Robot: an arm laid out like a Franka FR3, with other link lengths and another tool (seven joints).
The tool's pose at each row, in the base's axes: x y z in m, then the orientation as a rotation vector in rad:
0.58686, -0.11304, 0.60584, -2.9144, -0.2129, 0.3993
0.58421, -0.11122, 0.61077, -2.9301, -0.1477, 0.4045
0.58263, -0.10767, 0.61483, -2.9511, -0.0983, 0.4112
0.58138, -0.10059, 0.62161, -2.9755, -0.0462, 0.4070
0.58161, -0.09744, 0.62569, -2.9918, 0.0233, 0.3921
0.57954, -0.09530, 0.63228, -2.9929, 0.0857, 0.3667
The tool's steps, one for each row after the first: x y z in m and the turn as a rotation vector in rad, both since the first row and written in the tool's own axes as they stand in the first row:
-0.00346, -0.00310, -0.00361, -0.0062, 0.0014, 0.0458
-0.00539, -0.00758, -0.00641, -0.0210, 0.0007, 0.0820
-0.00711, -0.01601, -0.01127, -0.0388, 0.0074, 0.1193
-0.00738, -0.01989, -0.01466, -0.0473, 0.0220, 0.1658
-0.01066, -0.02358, -0.01994, -0.0421, 0.0427, 0.2049

